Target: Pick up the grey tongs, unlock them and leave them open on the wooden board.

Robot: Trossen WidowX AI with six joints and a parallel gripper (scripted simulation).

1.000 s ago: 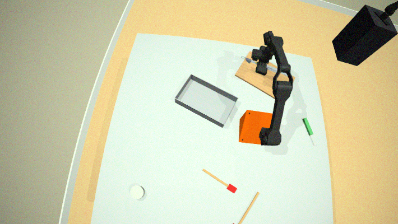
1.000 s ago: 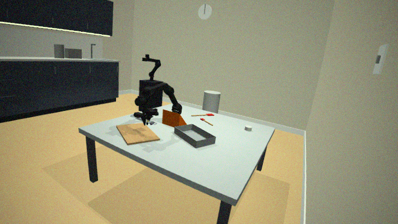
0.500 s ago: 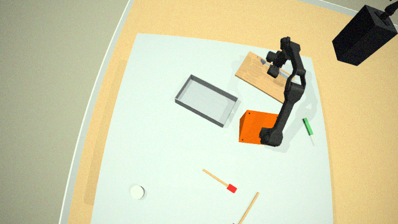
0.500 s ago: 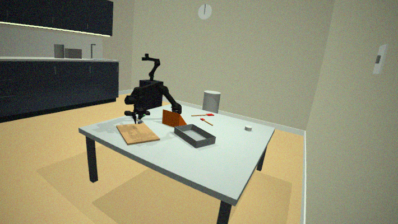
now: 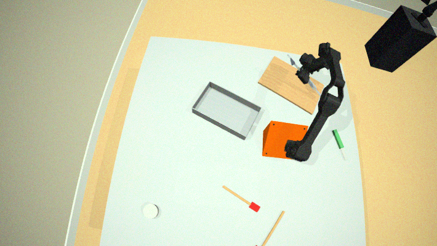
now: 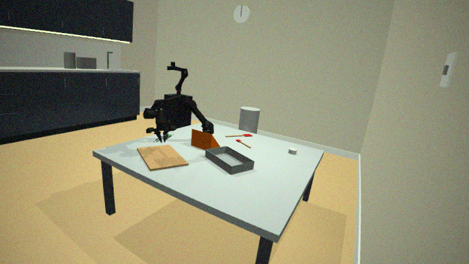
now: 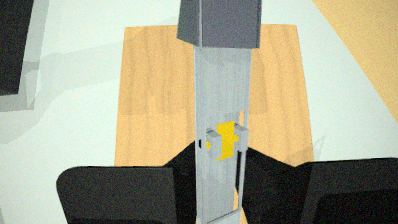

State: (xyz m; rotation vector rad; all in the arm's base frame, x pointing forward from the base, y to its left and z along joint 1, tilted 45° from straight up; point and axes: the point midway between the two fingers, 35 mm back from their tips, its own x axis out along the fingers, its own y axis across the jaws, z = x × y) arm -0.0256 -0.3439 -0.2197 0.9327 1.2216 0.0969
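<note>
Now: the yellow lock piece 4 cm above my gripper tip. From my gripper tip the other things lie so: wooden board 10 cm below, 2 cm behind; grey roasting tin 35 cm ahead, 25 cm to the left, 8 cm below; white disc 79 cm to the left, 63 cm ahead, 9 cm below.
</note>
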